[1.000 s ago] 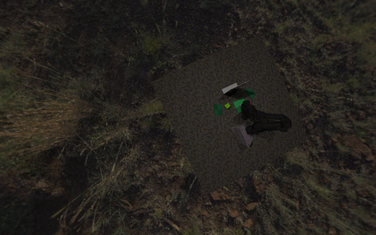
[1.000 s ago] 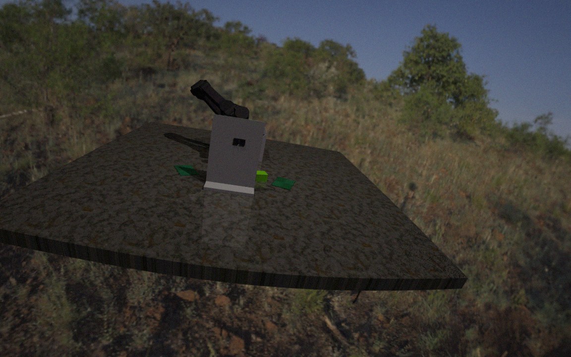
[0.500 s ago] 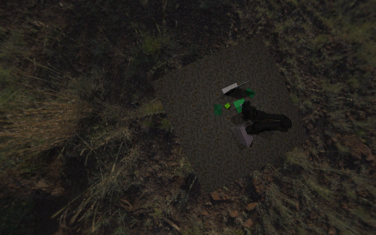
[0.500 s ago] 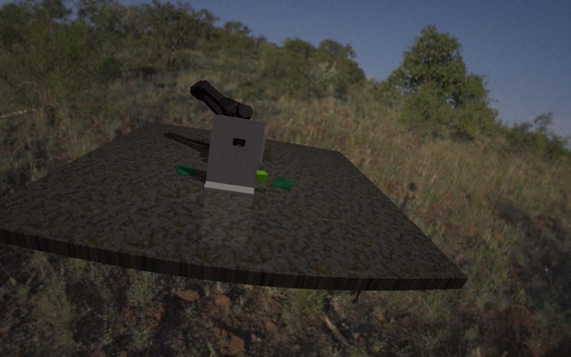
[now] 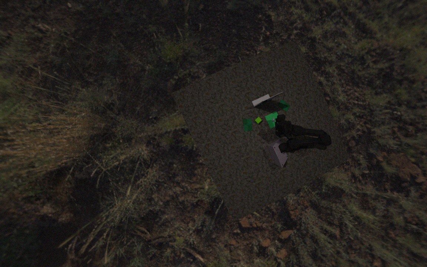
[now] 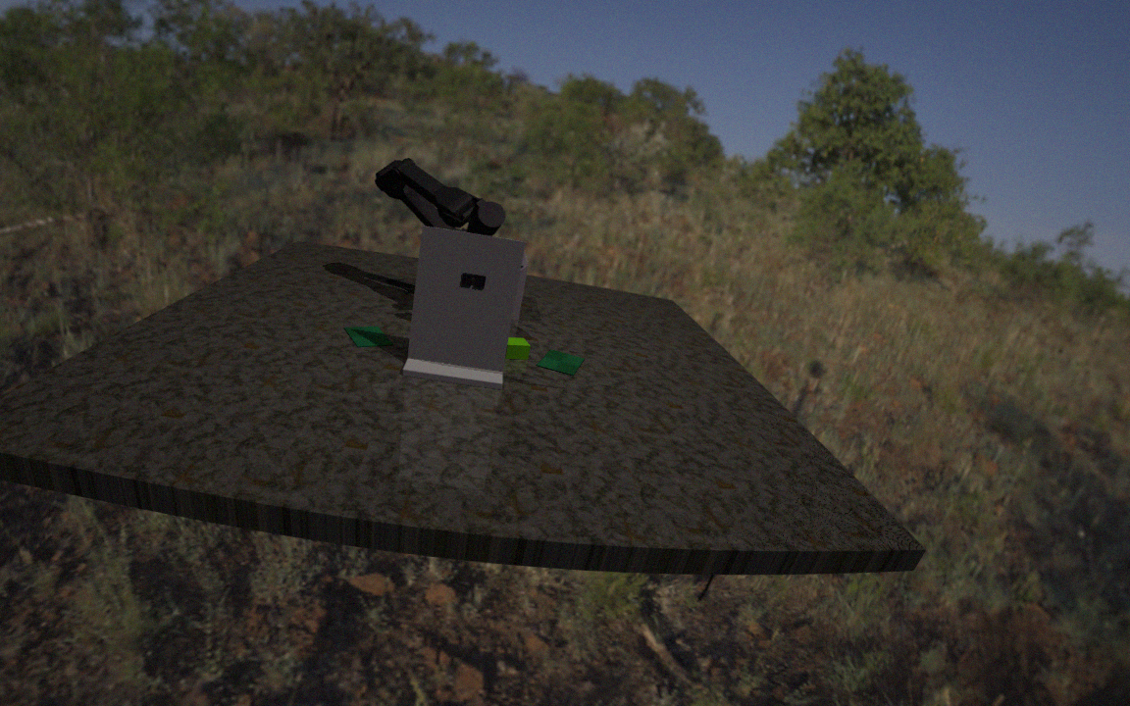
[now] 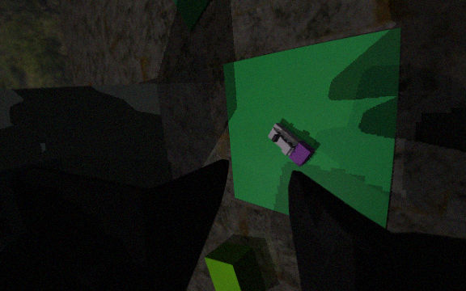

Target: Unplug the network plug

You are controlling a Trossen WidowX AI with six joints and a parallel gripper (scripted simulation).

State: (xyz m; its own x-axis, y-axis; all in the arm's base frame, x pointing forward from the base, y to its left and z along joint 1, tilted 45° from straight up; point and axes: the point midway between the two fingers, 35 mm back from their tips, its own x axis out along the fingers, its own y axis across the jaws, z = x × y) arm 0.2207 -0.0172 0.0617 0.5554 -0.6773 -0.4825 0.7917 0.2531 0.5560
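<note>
Now: the network plug 1 cm ahead of my gripper tip, 1 cm to the right of it and 5 cm below it. From my gripper tip the other things lie so: upright panel (19 cm ahead, 3 cm to the left, 6 cm above).
</note>
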